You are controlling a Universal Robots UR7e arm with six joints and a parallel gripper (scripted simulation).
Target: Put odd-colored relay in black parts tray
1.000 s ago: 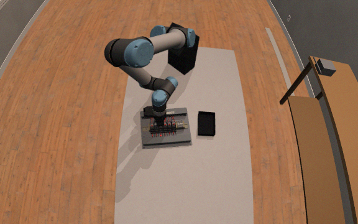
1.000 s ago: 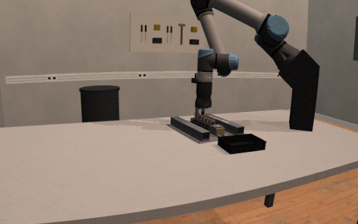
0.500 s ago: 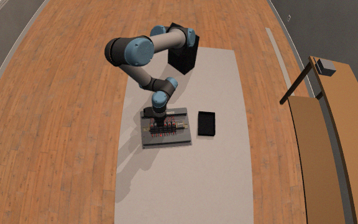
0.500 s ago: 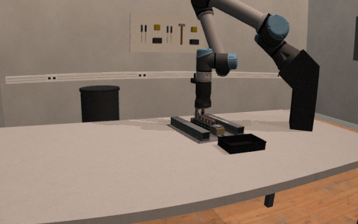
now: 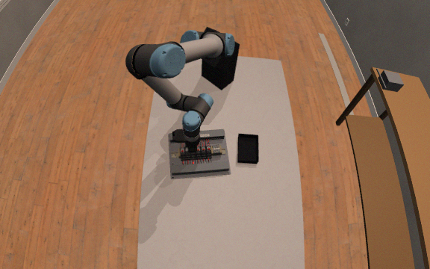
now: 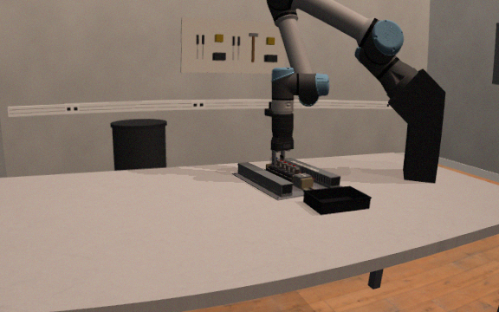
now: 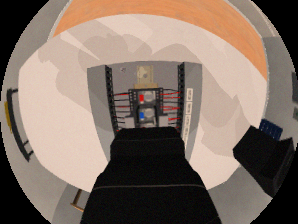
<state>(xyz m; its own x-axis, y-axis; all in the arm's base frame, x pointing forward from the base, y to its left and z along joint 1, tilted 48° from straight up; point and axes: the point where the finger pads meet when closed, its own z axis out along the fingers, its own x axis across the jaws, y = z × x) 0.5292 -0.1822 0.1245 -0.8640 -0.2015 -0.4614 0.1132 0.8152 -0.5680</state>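
My gripper is now 30 mm to the left of the red-button relay, 10 mm past it and 10 mm above it. Also, from my hand: grey relay panel 60 mm to the left, 40 mm below, 10 mm ahead; then black parts tray 330 mm to the left, 50 mm ahead, 40 mm below.
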